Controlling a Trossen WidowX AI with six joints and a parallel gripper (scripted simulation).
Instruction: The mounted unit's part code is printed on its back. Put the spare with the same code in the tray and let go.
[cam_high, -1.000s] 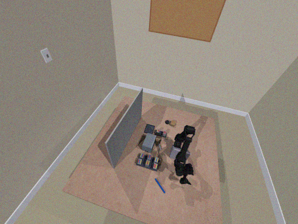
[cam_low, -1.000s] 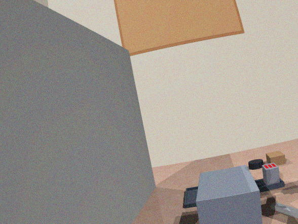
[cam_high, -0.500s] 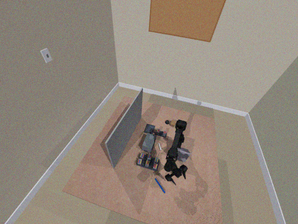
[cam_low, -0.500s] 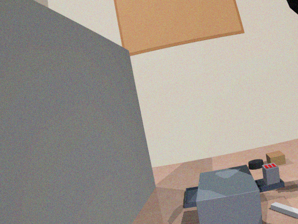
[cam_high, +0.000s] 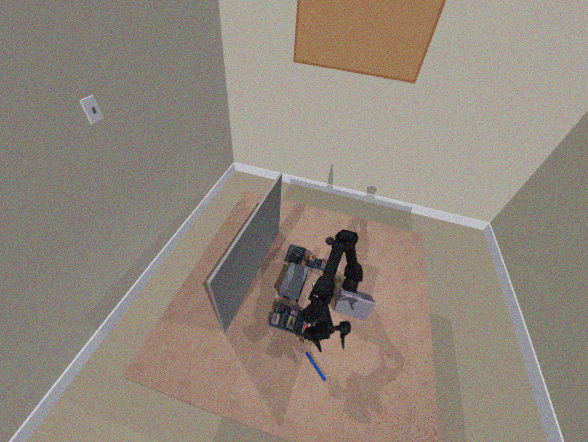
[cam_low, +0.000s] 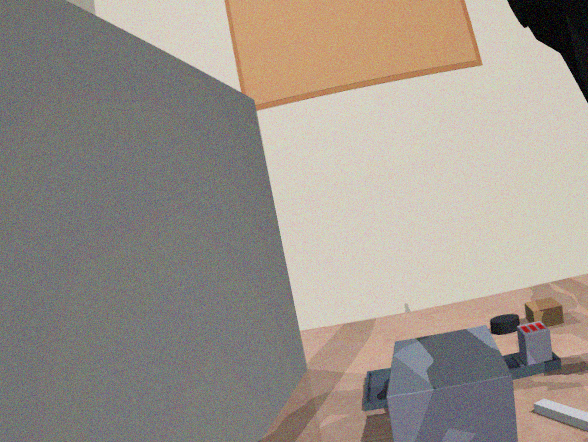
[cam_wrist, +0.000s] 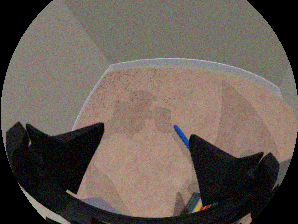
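Right now my gripper tip is 13 cm above the grey spare, 12 cm to the left of it and 11 cm short of it. Also, from my gripper tip: blue stick (17 cm below, 4 cm ahead, 2 cm to the left); white bar (35 cm to the right, 17 cm below, 9 cm ahead); unit (34 cm to the right, 21 cm ahead, 12 cm below).
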